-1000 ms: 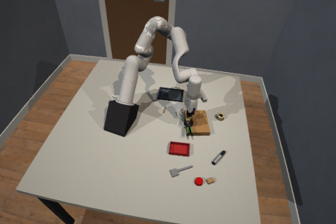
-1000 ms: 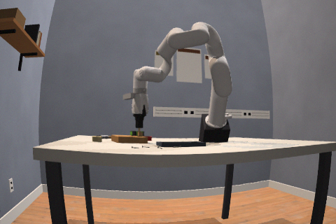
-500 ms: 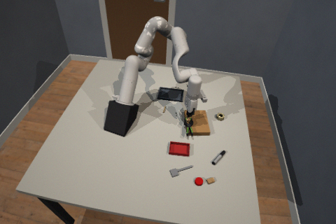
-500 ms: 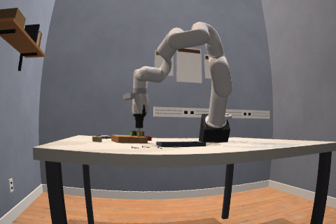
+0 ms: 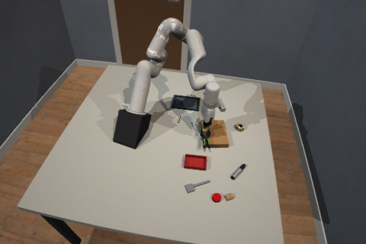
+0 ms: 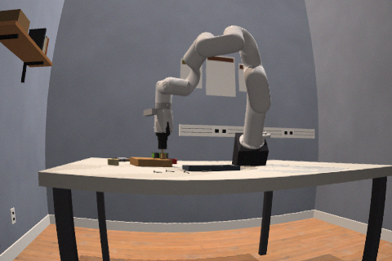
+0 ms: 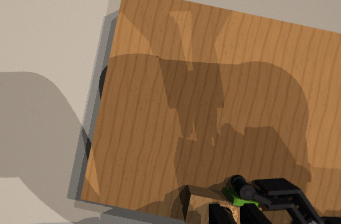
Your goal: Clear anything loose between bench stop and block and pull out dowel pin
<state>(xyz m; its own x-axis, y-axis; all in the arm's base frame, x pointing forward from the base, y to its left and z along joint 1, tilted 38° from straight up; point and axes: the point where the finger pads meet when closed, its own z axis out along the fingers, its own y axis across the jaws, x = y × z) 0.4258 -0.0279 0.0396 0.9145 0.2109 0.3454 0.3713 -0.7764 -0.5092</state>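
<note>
The dowel pin lies 20 mm below my hand. Also, from my hand: red tray 230 mm to the right, 90 mm below, 40 mm behind; small wooden block 50 mm below; loose dowel 170 mm behind, 100 mm to the left, 90 mm below.
</note>
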